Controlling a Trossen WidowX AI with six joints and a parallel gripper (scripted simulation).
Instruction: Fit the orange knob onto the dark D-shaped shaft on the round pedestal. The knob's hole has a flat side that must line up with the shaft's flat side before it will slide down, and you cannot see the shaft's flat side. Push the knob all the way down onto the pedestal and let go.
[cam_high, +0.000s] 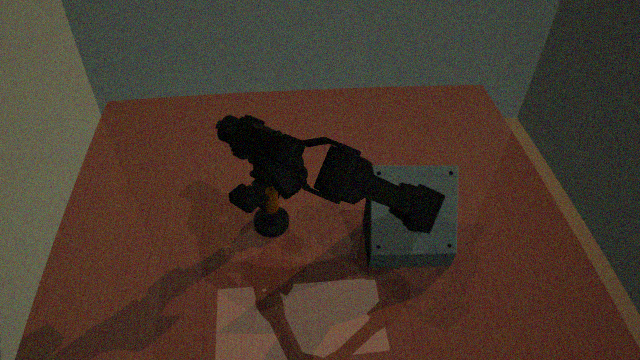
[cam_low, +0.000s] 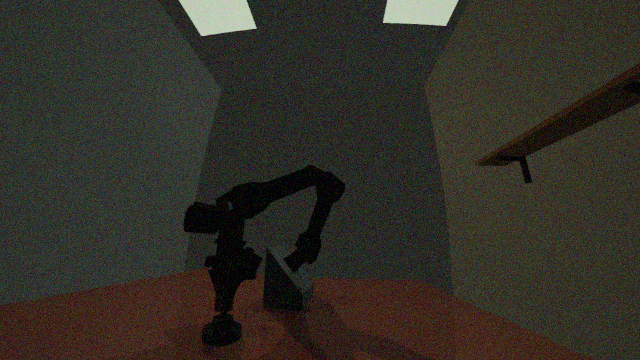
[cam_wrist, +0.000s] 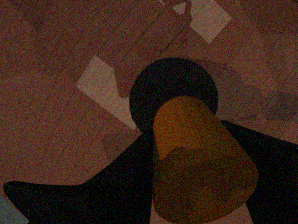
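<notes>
Right now my gripper tip is 20 mm below the orange knob. Round my gripper tip: pedestal 40 mm below.
</notes>
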